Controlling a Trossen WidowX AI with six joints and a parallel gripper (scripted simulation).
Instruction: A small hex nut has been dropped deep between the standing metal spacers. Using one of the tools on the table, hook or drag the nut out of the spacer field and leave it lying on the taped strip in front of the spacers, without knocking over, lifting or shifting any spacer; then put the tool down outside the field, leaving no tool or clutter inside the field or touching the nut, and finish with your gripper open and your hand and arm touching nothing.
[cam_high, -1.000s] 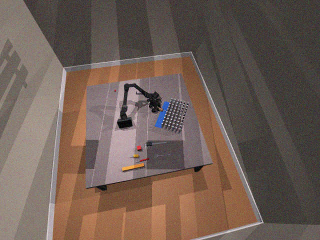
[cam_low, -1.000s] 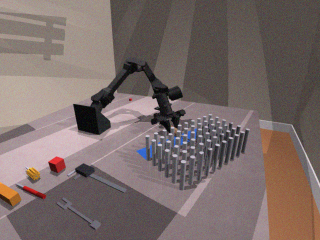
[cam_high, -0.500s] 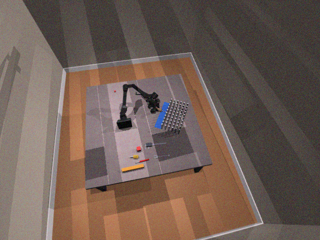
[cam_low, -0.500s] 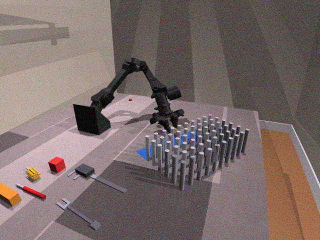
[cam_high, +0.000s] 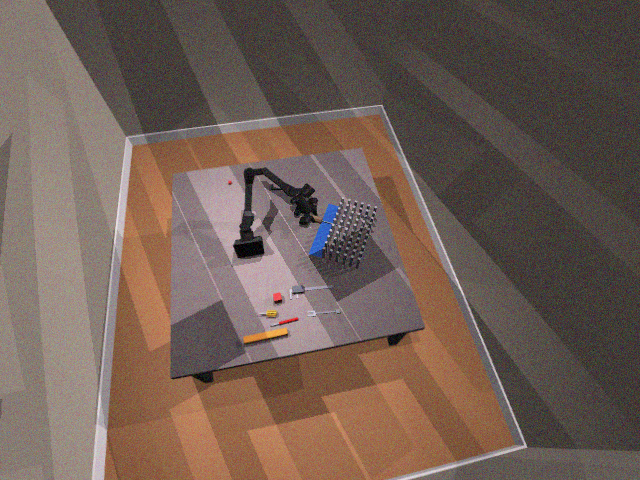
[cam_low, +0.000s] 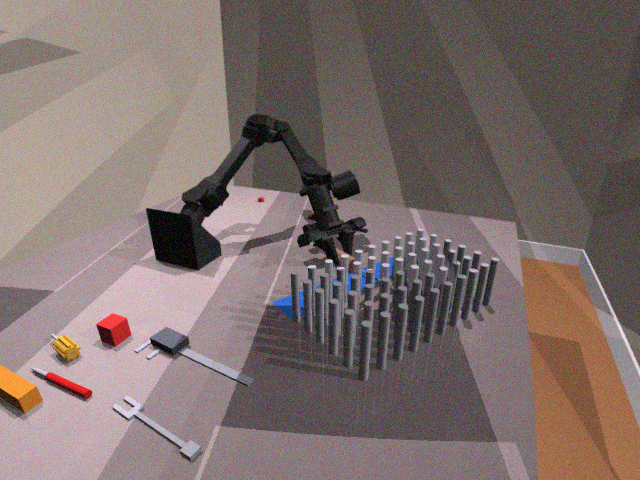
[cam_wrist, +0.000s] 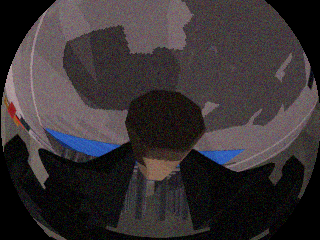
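Now: the blue taped strip 7 cm to the right of my gripper tip, 5 cm ahead of it and 1 cm below it. The rest, counted from my gripper tip: grey hook tool 58 cm to the right, 3 cm behind, 1 cm below; red cube 47 cm to the right, 27 cm behind, 1 cm above; brown-handled tool 9 cm ahead, 4 cm to the right.
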